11 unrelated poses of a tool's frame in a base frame.
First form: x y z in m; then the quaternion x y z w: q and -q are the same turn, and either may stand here.
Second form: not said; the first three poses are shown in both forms.
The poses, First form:
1: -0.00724 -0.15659 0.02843 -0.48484 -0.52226 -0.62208 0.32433
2: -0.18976 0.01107 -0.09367 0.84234 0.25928 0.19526 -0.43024
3: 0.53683 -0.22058 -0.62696 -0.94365 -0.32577 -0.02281 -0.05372
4: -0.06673 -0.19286 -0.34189 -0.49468 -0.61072 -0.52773 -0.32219
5: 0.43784 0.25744 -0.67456 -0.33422 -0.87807 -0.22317 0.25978
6: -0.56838 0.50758 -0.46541 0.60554 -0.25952 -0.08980 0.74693
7: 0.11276 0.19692 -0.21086 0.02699 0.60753 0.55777 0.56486
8: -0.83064 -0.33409 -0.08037 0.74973 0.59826 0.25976 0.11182
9: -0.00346 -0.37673 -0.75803 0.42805 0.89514 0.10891 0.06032
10: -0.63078 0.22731 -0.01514 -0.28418 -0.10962 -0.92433 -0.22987
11: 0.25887 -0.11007 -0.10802 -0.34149 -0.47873 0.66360 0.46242
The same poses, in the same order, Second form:
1: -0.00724 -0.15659 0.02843 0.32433 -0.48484 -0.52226 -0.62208
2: -0.18976 0.01107 -0.09367 0.43024 -0.84234 -0.25928 -0.19526
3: 0.53683 -0.22058 -0.62696 0.05372 0.94365 0.32577 0.02281
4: -0.06673 -0.19286 -0.34189 0.32219 0.49468 0.61072 0.52773
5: 0.43784 0.25744 -0.67456 0.25978 -0.33422 -0.87807 -0.22317
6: -0.56838 0.50758 -0.46541 0.74693 0.60554 -0.25952 -0.08980
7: 0.11276 0.19692 -0.21086 0.56486 0.02699 0.60753 0.55777
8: -0.83064 -0.33409 -0.08037 0.11182 0.74973 0.59826 0.25976
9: -0.00346 -0.37673 -0.75803 0.06032 0.42805 0.89514 0.10891
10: -0.63078 0.22731 -0.01514 0.22987 0.28418 0.10962 0.92433
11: 0.25887 -0.11007 -0.10802 0.46242 -0.34149 -0.47873 0.66360
